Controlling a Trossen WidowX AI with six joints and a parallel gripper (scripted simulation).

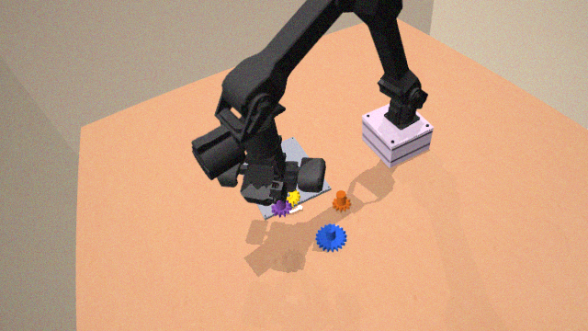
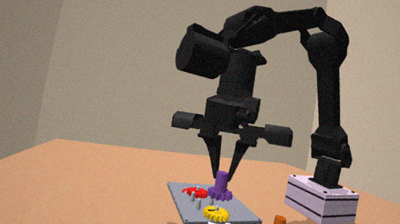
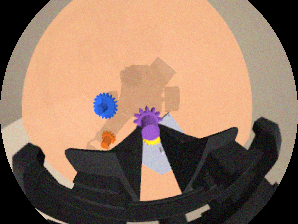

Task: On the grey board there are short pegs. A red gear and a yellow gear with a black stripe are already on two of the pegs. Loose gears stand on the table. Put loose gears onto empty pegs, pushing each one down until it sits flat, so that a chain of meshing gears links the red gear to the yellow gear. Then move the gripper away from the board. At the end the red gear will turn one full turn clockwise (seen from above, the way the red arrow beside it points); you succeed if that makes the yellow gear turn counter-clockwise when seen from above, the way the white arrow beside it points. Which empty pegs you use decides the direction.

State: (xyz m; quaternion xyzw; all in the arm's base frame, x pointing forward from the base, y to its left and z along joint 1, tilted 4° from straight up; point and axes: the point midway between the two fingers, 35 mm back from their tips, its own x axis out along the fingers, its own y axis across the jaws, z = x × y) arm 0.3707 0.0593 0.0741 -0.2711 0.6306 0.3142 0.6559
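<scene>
My gripper tip is 40 mm past the red gear, 170 mm to the left of it and 90 mm above it. Round my gripper tip: yellow gear (40 mm behind, 70 mm to the right, 90 mm below); purple gear (10 mm below); white arrow (30 mm behind, 30 mm to the right, 100 mm below).
</scene>
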